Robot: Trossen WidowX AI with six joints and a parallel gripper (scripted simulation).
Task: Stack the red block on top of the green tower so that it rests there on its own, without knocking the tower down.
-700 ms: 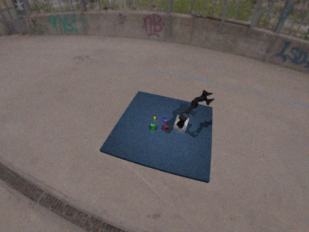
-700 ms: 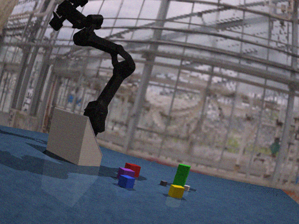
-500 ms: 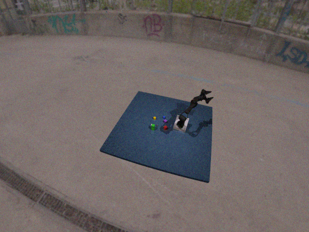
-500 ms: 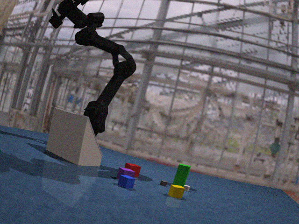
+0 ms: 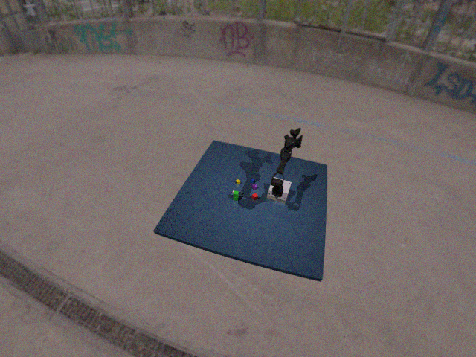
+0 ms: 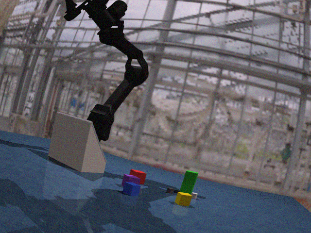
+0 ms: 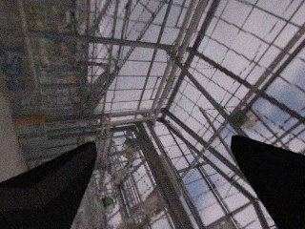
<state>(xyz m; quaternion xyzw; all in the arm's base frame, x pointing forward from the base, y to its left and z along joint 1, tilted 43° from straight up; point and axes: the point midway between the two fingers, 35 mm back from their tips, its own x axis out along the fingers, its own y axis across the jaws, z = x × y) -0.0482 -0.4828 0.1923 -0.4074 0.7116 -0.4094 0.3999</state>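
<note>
Right now my gripper tip is 230 mm short of the red block, 320 mm to the right of it and 540 mm above it. Round my gripper tip: blue block 320 mm ahead, 140 mm to the left, 550 mm below; then purple block 270 mm ahead, 210 mm to the left, 540 mm below; then yellow block 430 mm ahead, 210 mm to the left, 550 mm below.
</note>
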